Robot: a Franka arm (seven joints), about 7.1 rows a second.
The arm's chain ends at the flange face. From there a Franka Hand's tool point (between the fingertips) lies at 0.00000 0.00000 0.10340 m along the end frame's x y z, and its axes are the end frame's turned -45 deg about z.
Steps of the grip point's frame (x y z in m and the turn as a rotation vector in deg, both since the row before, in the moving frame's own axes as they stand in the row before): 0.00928, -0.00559, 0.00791, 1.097, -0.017, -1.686; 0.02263, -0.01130, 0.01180, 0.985, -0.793, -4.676; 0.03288, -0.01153, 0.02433, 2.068, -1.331, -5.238; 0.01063, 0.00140, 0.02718, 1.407, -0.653, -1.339; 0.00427, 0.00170, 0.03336, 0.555, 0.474, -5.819; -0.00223, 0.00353, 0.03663, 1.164, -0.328, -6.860
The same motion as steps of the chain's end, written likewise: 0.00405, -0.00916, 0.00793, 0.764, -0.788, -1.686; 0.01029, -0.02384, 0.01183, 0.136, -1.257, -4.676; 0.01947, -0.03066, 0.02443, 0.521, -2.403, -5.238; 0.01115, -0.00560, 0.02722, 0.533, -1.457, -1.339; 0.00439, -0.00051, 0.03337, 0.728, -0.057, -5.819; 0.00288, 0.00502, 0.03665, 0.591, -1.055, -6.860
